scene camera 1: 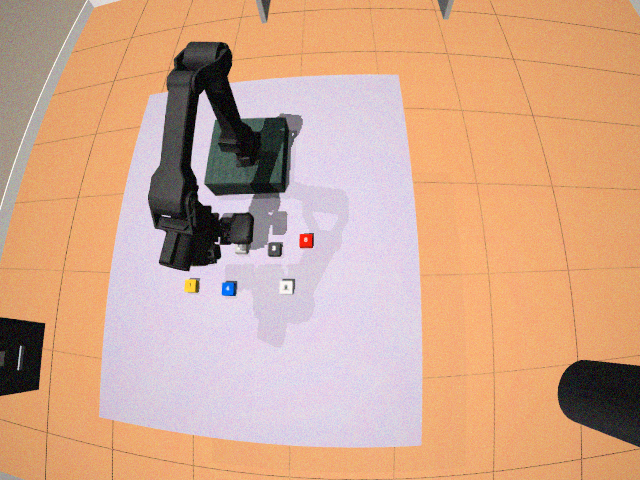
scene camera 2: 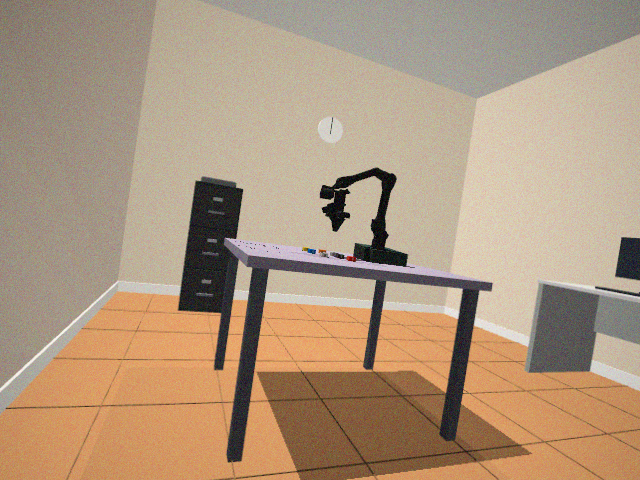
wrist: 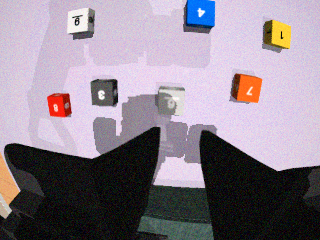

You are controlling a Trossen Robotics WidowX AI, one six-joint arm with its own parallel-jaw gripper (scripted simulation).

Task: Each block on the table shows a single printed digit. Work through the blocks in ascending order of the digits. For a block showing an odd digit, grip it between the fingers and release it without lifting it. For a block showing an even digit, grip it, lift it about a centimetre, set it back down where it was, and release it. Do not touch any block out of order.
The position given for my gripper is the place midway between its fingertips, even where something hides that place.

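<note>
Visible: my gripper [scene camera 1: 223,240], [wrist: 180,135].
</note>
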